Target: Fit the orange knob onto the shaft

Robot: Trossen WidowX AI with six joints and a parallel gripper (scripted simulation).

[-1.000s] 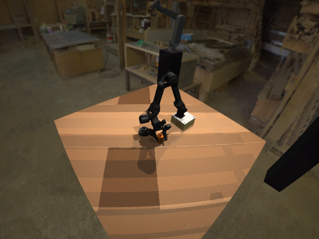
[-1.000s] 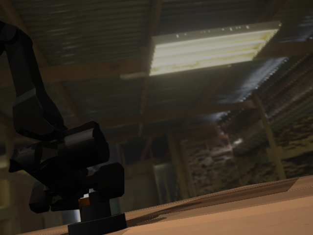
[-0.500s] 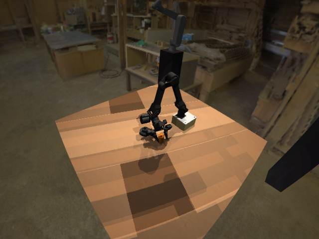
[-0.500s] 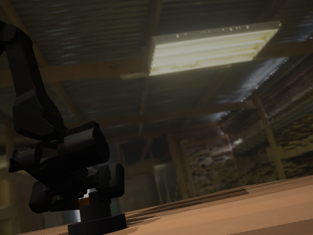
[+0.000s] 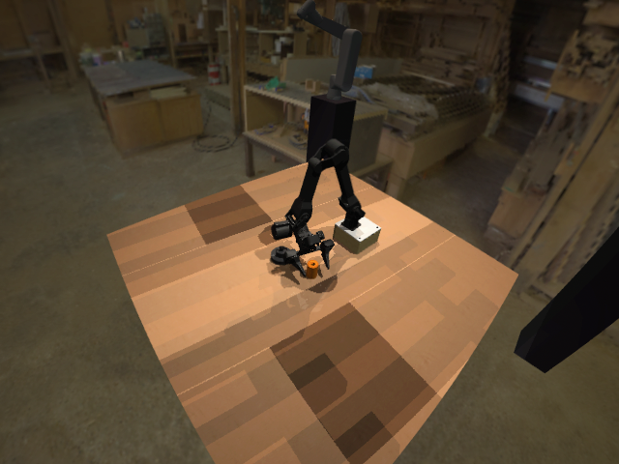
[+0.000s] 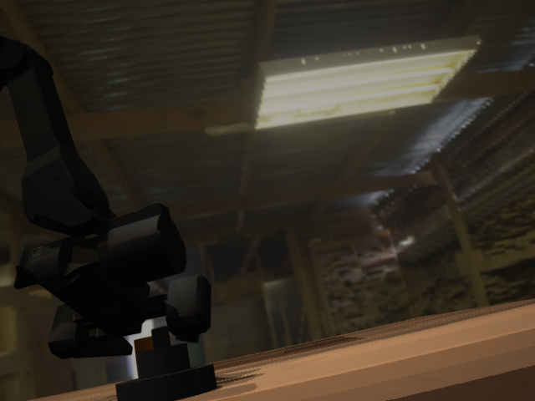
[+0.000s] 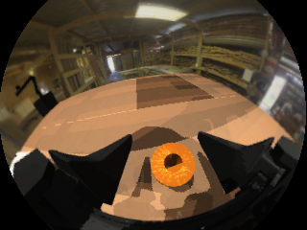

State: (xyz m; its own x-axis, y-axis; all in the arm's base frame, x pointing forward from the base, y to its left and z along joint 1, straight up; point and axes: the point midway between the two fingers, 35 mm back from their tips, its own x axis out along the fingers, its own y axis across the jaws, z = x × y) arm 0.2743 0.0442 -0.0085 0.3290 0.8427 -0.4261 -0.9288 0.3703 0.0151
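My gripper tip is 30 mm to the left of the orange knob, 20 mm above it and 10 mm past it. The rest, counted from my gripper tip: pedestal (170 mm to the right, 20 mm below, 10 mm ahead).
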